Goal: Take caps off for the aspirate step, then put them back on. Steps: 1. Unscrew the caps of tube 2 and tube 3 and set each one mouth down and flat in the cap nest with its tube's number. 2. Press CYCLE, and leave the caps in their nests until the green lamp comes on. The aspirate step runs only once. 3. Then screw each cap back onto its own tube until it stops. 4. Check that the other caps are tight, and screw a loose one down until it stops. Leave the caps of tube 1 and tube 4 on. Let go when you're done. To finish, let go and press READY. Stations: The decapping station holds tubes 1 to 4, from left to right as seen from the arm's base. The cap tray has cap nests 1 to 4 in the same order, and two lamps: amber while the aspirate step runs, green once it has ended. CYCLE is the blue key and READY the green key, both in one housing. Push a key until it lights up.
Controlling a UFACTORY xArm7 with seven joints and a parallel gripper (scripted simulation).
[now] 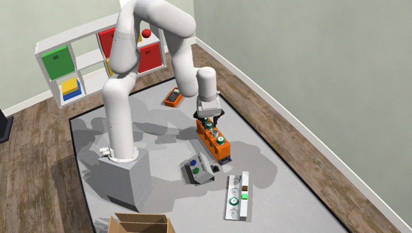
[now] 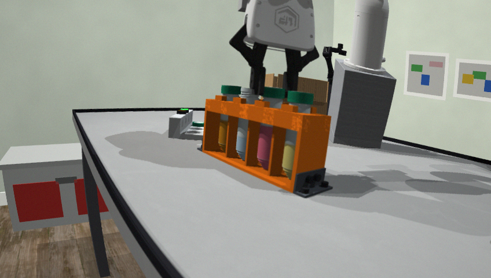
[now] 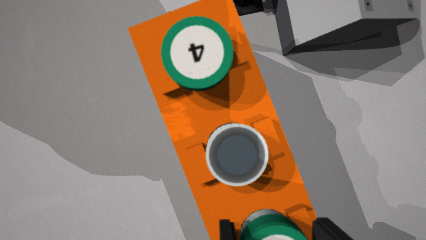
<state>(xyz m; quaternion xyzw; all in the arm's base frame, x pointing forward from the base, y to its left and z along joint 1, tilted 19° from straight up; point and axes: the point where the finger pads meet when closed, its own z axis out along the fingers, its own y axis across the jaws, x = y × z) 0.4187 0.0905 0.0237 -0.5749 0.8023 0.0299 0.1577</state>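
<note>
My gripper is now 10 mm above the cap 2. Also, from my hand: cap 4 (10 mm ahead, 100 mm to the right, 20 mm below); then tube 3 threaded neck (50 mm to the right, 10 mm below); then cap 1 (50 mm to the left, 20 mm below).
</note>
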